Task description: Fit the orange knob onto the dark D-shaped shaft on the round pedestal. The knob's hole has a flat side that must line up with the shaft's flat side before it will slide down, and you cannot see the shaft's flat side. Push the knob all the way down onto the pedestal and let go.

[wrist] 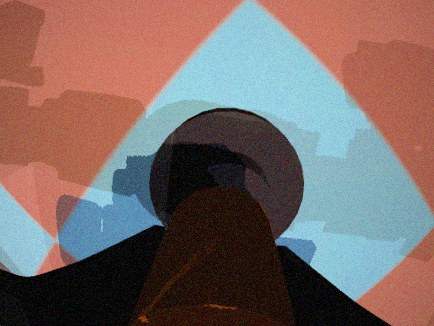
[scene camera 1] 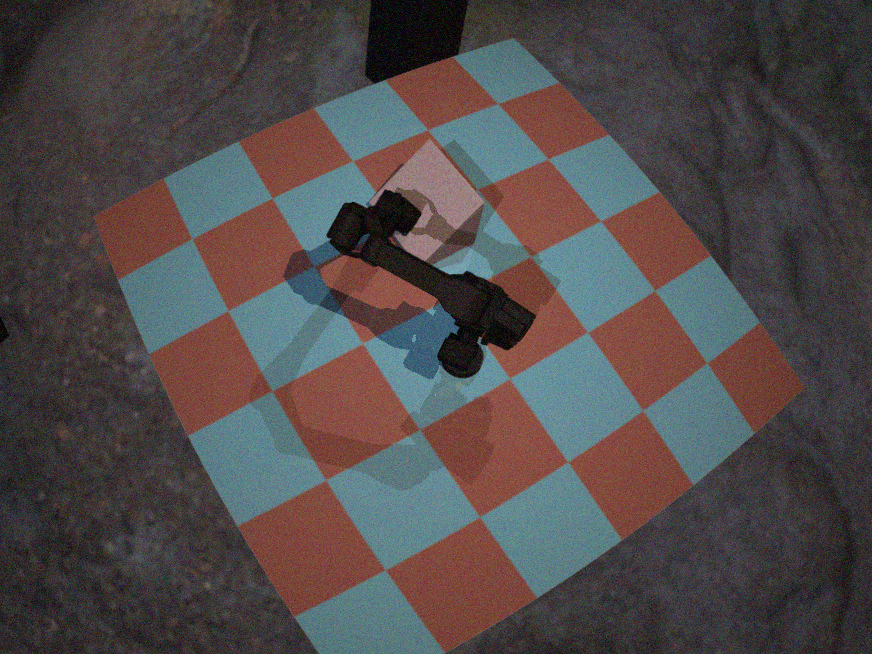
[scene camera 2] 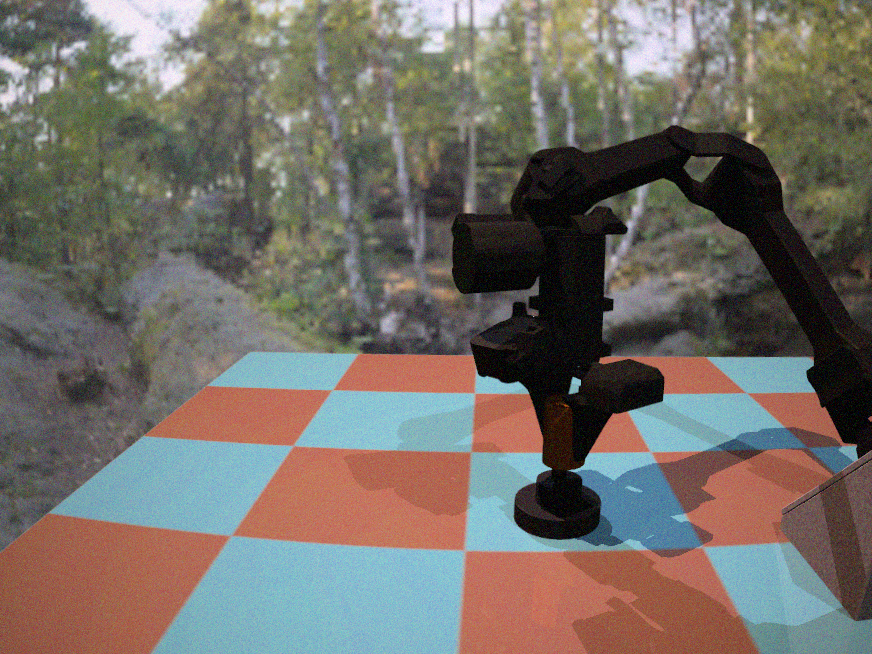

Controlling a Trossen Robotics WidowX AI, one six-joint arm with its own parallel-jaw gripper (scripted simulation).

Scene:
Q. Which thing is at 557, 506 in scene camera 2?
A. A dark pedestal.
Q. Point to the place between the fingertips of my gripper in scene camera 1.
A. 465, 343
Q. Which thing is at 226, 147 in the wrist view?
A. A dark pedestal.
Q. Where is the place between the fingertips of my gripper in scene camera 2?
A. At 564, 452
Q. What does my gripper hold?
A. An orange knob.

